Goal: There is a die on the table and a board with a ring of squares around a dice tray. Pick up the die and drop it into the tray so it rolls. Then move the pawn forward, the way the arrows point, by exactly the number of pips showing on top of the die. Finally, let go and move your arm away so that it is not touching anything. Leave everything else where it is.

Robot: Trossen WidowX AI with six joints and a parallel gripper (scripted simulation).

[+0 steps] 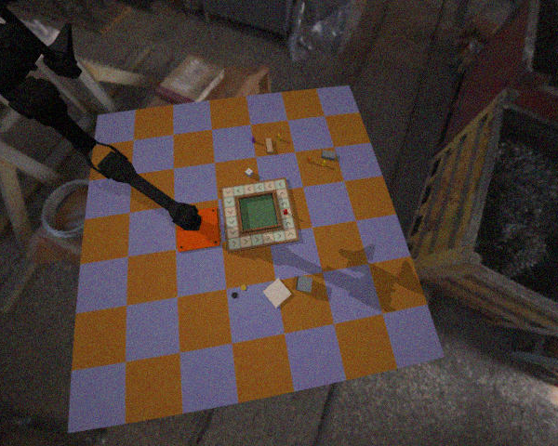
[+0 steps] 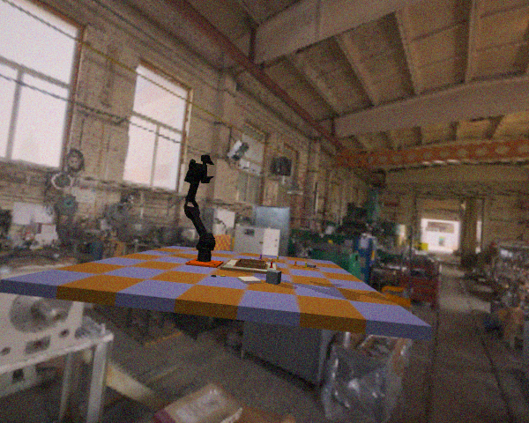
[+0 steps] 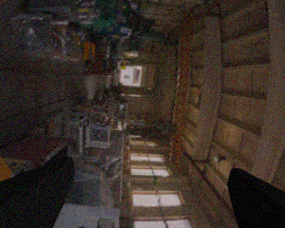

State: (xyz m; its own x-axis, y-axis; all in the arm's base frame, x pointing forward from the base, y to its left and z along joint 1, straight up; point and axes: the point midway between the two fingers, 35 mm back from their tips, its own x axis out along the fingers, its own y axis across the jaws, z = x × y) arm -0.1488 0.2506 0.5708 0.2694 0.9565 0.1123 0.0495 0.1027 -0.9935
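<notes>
My gripper tip is now 350 mm short of the white die, 50 mm to the left of it and 570 mm above it. Also, from my gripper tip: green tray (400 mm ahead, 240 mm to the right, 580 mm below); then red pawn (520 mm ahead, 230 mm to the right, 560 mm below); then small dark disc (330 mm ahead, 560 mm to the right, 580 mm below).
</notes>
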